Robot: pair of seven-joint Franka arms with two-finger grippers.
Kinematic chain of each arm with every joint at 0, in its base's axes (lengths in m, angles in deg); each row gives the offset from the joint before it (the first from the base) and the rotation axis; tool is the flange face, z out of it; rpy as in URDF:
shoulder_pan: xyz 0 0 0.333 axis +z
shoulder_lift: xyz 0 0 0 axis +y
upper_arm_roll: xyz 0 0 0.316 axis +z
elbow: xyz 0.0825 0 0 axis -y
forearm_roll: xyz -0.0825 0 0.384 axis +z
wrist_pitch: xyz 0 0 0 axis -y
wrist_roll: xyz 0.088 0 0 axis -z
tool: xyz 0 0 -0.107 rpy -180 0 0
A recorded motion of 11 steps. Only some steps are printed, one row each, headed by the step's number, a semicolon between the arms.
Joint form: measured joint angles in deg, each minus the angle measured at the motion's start. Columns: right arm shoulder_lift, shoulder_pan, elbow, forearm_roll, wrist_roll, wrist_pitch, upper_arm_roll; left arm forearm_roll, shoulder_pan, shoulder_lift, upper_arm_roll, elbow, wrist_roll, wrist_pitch.
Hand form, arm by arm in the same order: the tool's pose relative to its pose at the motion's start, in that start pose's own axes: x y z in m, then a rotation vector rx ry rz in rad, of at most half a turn. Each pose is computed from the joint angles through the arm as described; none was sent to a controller.
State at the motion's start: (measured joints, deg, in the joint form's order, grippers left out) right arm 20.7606 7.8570 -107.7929 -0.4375 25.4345 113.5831 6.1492; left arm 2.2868 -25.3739 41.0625 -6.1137 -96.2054 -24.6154 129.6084
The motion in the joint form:
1: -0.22 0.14 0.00 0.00 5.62 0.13 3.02; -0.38 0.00 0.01 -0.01 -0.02 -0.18 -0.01
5: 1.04 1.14 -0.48 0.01 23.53 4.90 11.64; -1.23 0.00 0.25 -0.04 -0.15 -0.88 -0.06
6: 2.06 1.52 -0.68 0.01 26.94 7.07 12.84; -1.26 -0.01 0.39 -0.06 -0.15 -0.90 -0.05
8: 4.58 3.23 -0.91 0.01 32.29 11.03 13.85; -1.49 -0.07 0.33 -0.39 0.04 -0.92 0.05
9: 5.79 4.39 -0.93 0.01 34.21 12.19 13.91; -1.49 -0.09 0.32 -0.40 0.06 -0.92 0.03
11: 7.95 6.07 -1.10 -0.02 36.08 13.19 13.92; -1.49 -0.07 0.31 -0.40 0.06 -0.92 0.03
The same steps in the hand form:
1: -0.0145 -0.0282 -0.0027 0.0067 0.0036 0.0433; -0.0002 0.0002 0.0003 -0.0045 -0.0028 -0.0072
5: -0.0588 -0.1141 0.0054 0.0579 0.0302 0.1904; -0.0015 0.0004 0.0042 -0.0124 -0.0146 -0.0286
6: -0.0644 -0.1294 0.0136 0.0764 0.0352 0.2237; -0.0018 0.0006 0.0058 -0.0122 -0.0170 -0.0289
8: -0.0739 -0.1563 0.0353 0.1017 0.0358 0.2736; -0.0023 0.0050 0.0034 -0.0202 -0.0139 -0.0260
9: -0.0793 -0.1677 0.0470 0.1027 0.0297 0.2879; -0.0024 0.0054 0.0032 -0.0203 -0.0138 -0.0255
11: -0.0881 -0.1821 0.0706 0.0874 0.0076 0.2942; -0.0023 0.0052 0.0030 -0.0204 -0.0136 -0.0258

